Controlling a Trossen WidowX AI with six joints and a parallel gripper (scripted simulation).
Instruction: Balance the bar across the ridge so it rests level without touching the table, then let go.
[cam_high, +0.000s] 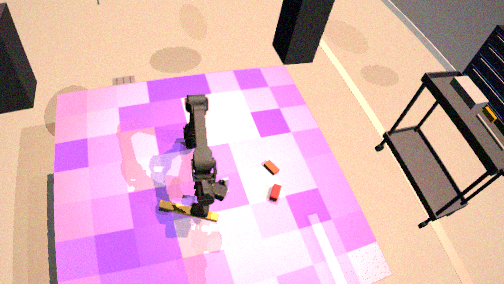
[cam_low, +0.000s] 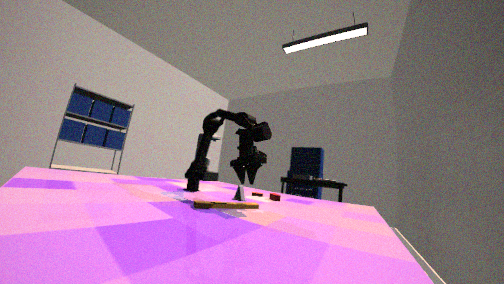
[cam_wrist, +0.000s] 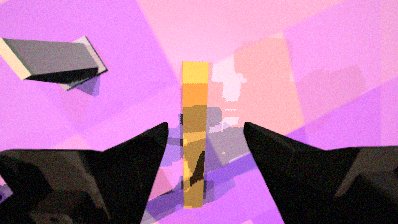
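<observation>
The long bar lies 80 mm below my gripper tip, 60 mm to the right of it and 30 mm behind it. The rest, counted from my gripper tip: red block (320 mm to the left, 70 mm below, 20 mm behind); then orange block (350 mm to the left, 150 mm behind, 80 mm below).
</observation>
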